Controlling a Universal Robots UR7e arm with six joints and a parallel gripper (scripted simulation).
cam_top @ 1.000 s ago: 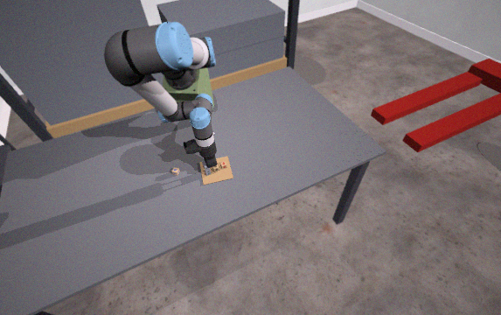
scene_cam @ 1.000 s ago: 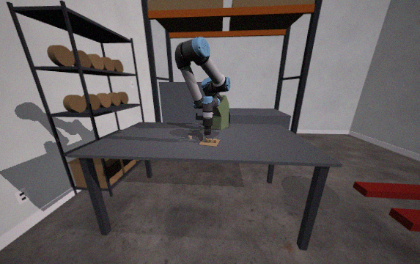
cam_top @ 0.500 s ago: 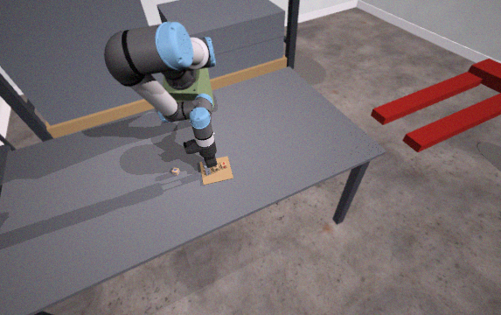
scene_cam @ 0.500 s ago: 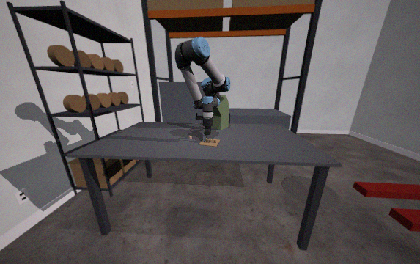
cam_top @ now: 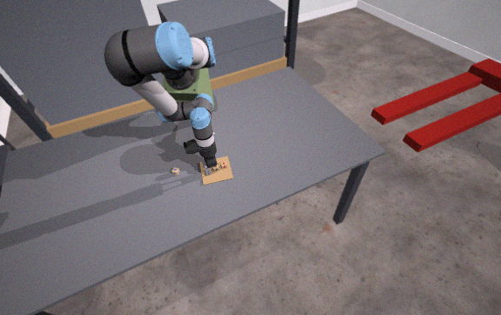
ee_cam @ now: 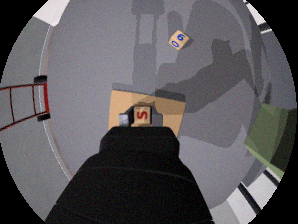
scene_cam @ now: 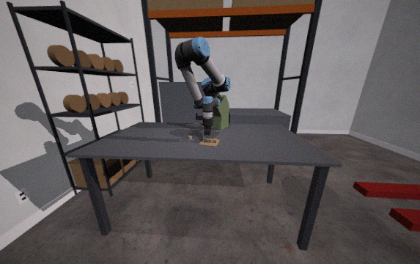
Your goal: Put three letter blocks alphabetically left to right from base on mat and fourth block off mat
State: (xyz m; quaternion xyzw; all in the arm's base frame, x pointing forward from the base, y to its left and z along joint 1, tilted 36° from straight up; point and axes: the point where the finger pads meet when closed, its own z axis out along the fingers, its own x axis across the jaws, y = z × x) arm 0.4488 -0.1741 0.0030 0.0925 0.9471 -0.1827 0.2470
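My hand is 1 cm short of the tan mat, 4 cm to the right of it and 2 cm above it.
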